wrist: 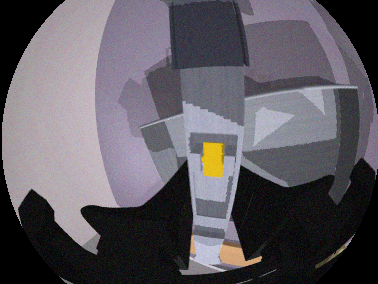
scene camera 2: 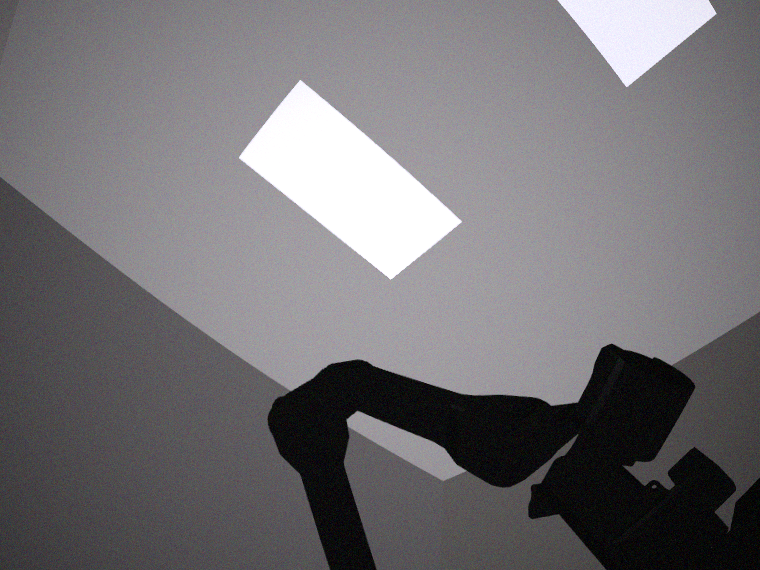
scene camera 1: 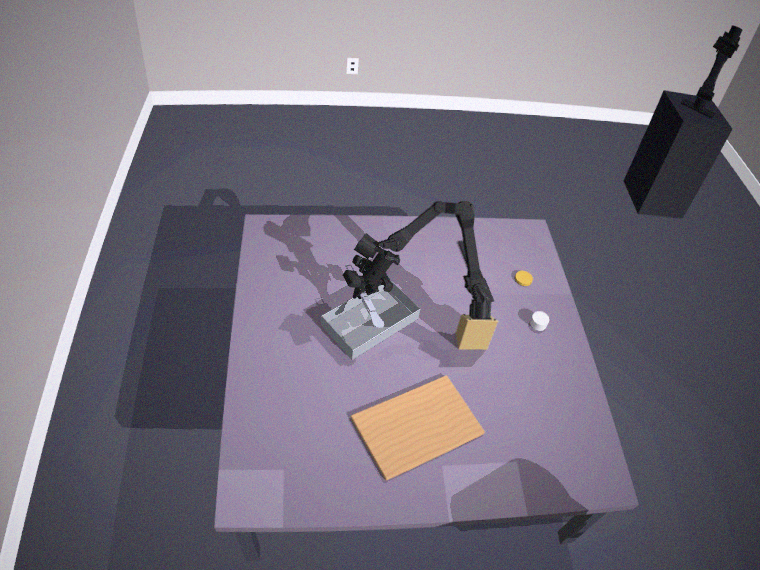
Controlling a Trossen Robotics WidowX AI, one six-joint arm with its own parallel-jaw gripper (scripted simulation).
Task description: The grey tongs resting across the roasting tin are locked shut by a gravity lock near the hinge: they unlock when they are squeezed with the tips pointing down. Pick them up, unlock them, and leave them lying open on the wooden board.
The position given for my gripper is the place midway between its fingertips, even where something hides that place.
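My gripper [scene camera 1: 356,298] is visible to me, and the wrist view has the gripper [wrist: 205,162] as well. I can also see a grey roasting tin [scene camera 1: 349,324], [wrist: 295,135], which both of those views show, and there is a wooden board [scene camera 1: 406,431] too.
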